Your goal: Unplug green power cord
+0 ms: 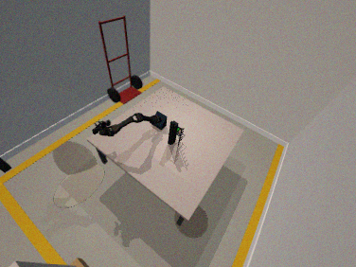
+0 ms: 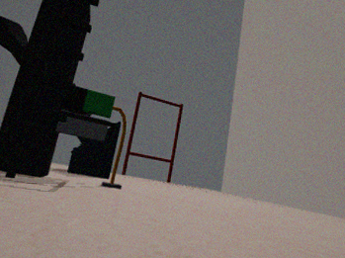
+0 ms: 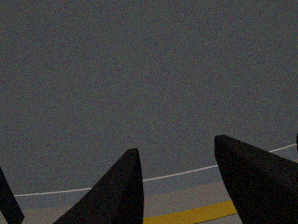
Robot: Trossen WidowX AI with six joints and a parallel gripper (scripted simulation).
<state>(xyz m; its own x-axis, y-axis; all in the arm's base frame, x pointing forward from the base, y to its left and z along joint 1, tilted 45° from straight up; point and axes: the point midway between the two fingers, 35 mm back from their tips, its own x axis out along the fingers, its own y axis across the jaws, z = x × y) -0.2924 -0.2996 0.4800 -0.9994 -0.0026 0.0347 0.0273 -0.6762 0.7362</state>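
The green plug is 59 cm ahead of my gripper tip, 53 cm to the left of it and 10 cm below it.
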